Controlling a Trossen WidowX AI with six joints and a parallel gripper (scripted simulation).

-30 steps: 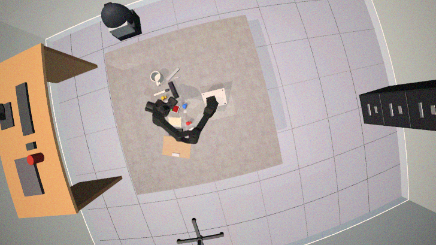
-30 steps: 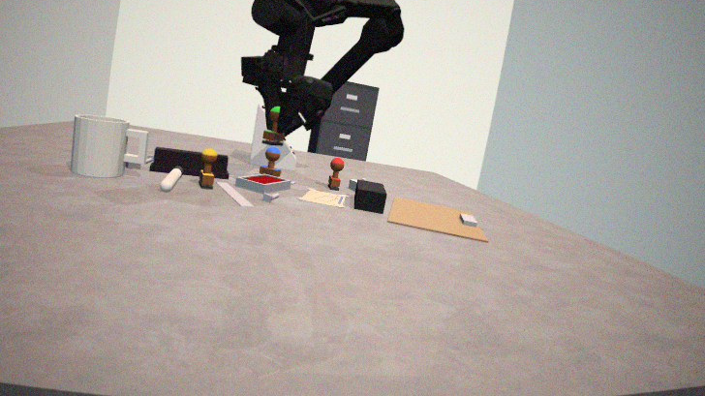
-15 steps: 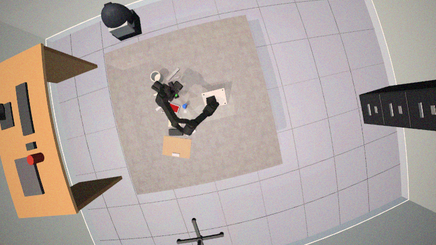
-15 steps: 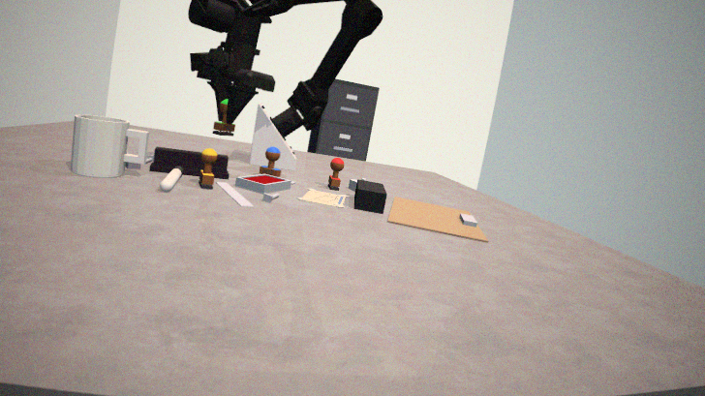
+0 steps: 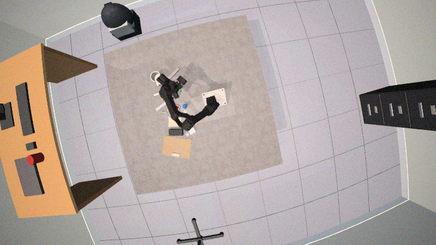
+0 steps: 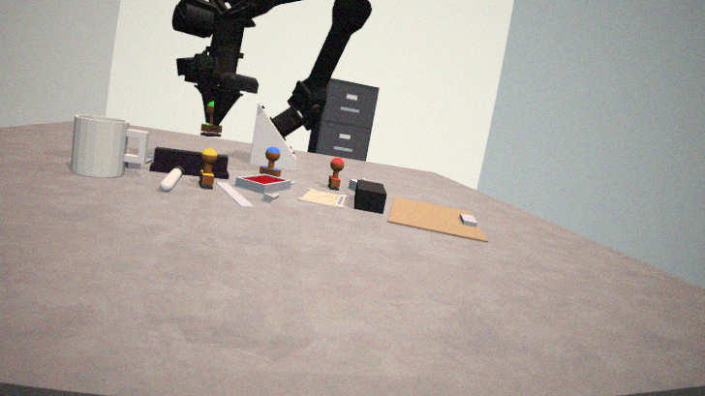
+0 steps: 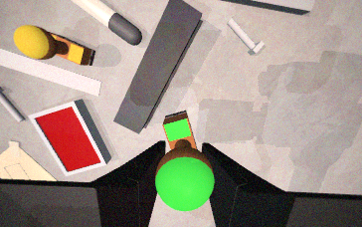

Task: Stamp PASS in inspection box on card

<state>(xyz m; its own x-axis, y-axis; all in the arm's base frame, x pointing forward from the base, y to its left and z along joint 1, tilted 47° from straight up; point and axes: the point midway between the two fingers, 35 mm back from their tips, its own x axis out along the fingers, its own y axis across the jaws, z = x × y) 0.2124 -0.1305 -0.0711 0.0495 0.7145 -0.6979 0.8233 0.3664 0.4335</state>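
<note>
Right now the black bar is 5 cm ahead of my gripper tip, 2 cm to the right of it and 8 cm below it. Round my gripper tip: yellow-knobbed stamp: 14 cm ahead, 2 cm to the left, 7 cm below; then green-knobbed stamp: right at my gripper tip; then blue-knobbed stamp: 13 cm to the left, 7 cm below.
</note>
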